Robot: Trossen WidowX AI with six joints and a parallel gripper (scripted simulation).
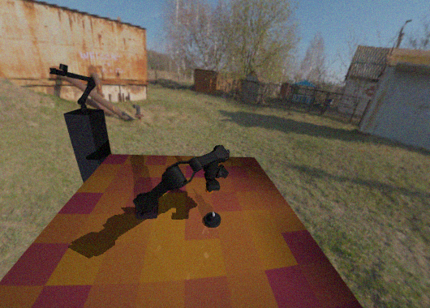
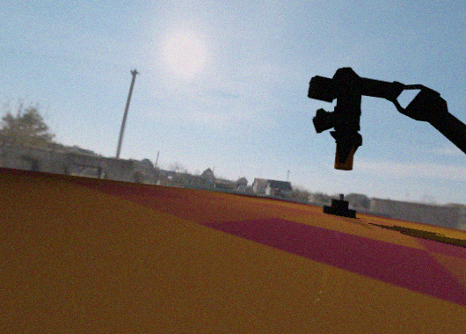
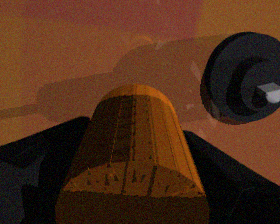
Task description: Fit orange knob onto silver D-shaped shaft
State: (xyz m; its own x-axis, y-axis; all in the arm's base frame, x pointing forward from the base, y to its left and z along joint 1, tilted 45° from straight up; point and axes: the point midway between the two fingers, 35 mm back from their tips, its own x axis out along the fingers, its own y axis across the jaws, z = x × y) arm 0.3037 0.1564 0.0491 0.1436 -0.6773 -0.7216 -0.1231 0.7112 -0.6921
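Right now my gripper tip is 30 mm short of the round dark pedestal, 100 mm to the left of it and 100 mm above it. Also, from my gripper tip: orange knob 30 mm above.
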